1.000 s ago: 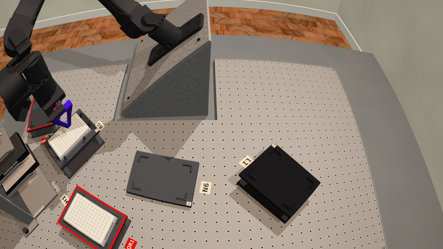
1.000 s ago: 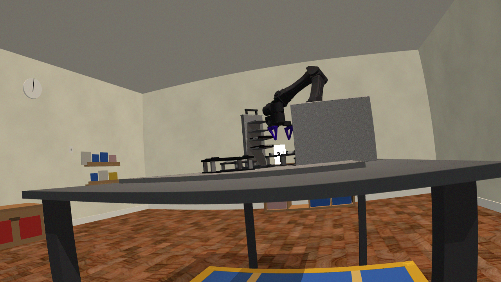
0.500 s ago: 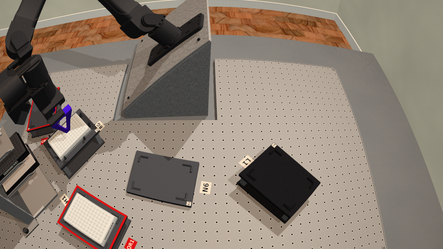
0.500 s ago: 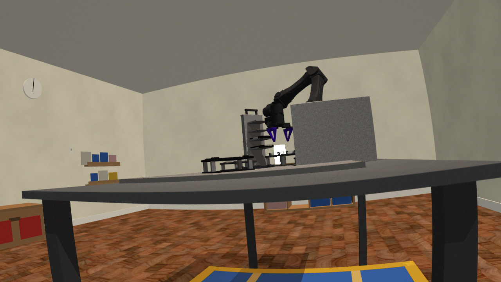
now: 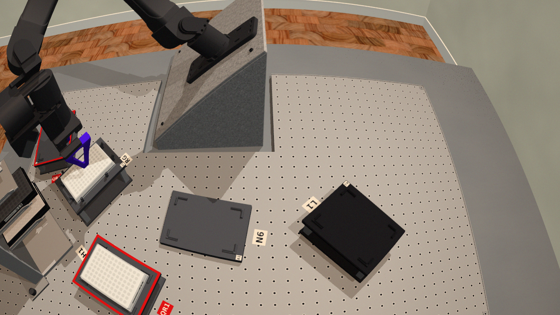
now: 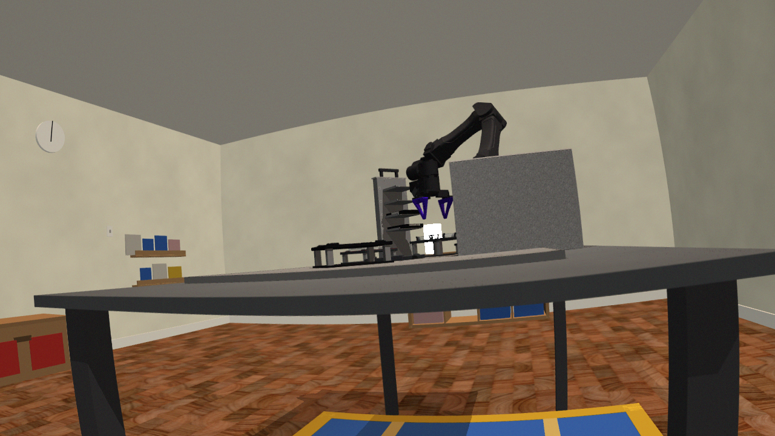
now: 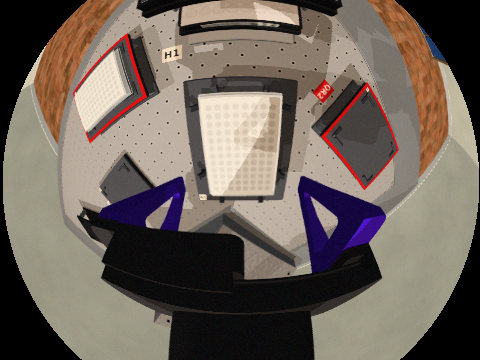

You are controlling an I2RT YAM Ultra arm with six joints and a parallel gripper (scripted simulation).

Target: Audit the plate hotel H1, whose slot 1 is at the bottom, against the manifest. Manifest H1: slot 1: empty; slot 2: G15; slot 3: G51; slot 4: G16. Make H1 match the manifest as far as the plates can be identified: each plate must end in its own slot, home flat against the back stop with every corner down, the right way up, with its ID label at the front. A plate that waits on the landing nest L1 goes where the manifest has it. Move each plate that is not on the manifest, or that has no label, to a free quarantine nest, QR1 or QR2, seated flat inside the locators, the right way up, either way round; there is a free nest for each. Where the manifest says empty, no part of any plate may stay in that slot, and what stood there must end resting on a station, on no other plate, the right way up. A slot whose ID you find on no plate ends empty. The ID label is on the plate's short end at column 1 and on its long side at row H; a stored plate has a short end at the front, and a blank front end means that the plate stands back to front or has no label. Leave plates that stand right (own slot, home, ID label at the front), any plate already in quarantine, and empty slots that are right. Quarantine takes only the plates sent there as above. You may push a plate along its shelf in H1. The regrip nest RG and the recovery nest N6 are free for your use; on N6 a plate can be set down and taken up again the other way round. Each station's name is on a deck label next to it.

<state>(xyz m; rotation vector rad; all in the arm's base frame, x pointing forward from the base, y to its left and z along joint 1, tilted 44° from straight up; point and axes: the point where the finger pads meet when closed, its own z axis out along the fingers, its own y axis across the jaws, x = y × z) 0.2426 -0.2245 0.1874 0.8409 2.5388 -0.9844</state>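
Right now my hand is 80 mm above the regrip nest RG. Also, from my hand: plate hotel H1: 210 mm ahead, 160 mm to the right, 20 mm above; then quarantine nest QR2: 120 mm behind, 170 mm to the right, 100 mm below; then quarantine nest QR1: 220 mm ahead, 110 mm to the left, 100 mm below.
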